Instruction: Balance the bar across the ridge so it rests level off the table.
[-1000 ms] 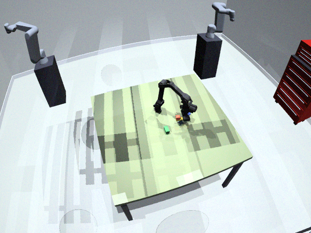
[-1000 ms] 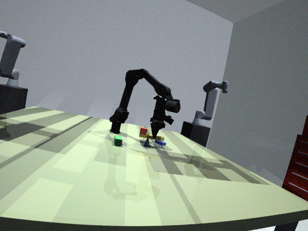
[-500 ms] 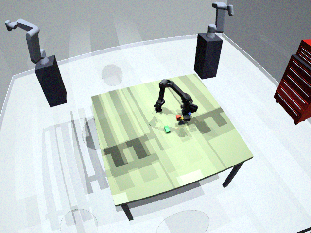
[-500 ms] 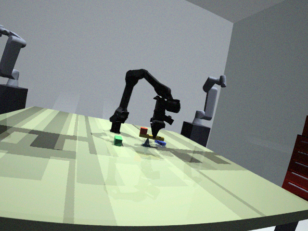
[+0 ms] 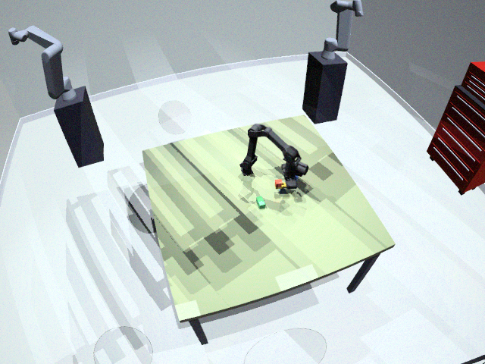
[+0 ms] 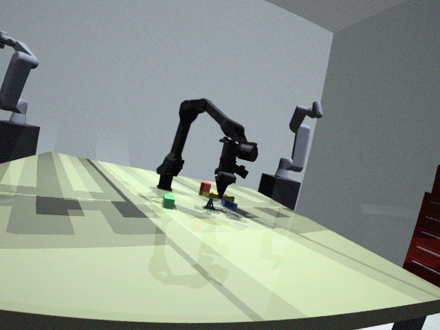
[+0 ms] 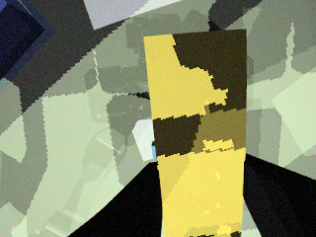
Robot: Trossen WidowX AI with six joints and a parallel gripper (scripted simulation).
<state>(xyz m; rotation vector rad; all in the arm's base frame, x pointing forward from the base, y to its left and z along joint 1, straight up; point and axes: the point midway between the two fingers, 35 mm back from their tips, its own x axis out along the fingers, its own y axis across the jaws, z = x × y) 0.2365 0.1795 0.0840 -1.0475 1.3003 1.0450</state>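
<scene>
My gripper tip is 1 cm past the yellow bar, 4 cm to the left of it and 1 cm below it. Also, from my gripper tip: blue block 9 cm behind, 8 cm to the left, 4 cm below; then green block 4 cm ahead, 19 cm to the right, 3 cm below.
</scene>
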